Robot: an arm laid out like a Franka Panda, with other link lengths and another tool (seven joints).
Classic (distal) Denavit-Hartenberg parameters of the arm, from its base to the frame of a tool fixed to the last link. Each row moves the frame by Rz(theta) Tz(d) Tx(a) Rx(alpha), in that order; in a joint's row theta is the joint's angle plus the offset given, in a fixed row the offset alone. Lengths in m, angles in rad.
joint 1: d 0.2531, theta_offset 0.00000, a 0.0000, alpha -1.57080
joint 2: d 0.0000, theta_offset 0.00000, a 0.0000, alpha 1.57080
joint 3: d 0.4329, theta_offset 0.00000, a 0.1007, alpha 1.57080
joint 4: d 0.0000, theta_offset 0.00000, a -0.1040, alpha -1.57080
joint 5: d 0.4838, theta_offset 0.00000, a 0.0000, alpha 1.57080
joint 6: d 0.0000, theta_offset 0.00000, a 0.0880, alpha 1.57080
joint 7: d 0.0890, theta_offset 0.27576, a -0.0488, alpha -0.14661
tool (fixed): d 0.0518, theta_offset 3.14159, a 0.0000, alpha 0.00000
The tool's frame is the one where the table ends.
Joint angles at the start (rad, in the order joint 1, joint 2, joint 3, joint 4, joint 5, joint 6, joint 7):
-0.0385, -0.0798, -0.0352, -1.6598, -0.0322, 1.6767, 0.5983
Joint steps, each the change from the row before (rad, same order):
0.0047, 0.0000, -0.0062, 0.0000, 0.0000, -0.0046, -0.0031
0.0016, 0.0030, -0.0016, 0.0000, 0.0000, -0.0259, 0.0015
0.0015, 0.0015, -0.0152, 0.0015, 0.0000, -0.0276, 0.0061
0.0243, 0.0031, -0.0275, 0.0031, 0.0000, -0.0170, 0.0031
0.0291, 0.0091, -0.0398, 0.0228, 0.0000, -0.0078, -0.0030
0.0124, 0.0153, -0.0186, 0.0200, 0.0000, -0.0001, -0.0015
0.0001, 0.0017, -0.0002, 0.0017, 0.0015, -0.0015, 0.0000
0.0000, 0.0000, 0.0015, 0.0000, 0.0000, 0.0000, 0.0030
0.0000, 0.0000, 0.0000, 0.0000, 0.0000, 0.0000, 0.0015
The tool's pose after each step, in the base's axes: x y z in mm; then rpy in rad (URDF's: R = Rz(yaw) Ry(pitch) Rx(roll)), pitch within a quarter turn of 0, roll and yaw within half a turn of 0. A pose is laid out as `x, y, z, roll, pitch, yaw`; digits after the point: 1 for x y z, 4 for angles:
614.4, -19.3, 656.3, -3.0468, 0.0814, 2.1951
612.1, -19.2, 652.9, -3.0248, 0.0627, 2.1944
608.9, -27.5, 651.2, -3.0045, 0.0440, 2.1750
607.9, -30.0, 650.0, -2.9926, 0.0317, 2.1687
610.9, -37.7, 656.2, -2.9980, 0.0340, 2.1606
617.4, -41.9, 657.5, -3.0008, 0.0378, 2.1557
617.9, -41.7, 657.3, -3.0004, 0.0358, 2.1555
618.1, -40.7, 657.3, -3.0005, 0.0359, 2.1540
618.2, -40.6, 657.3, -3.0006, 0.0359, 2.1525

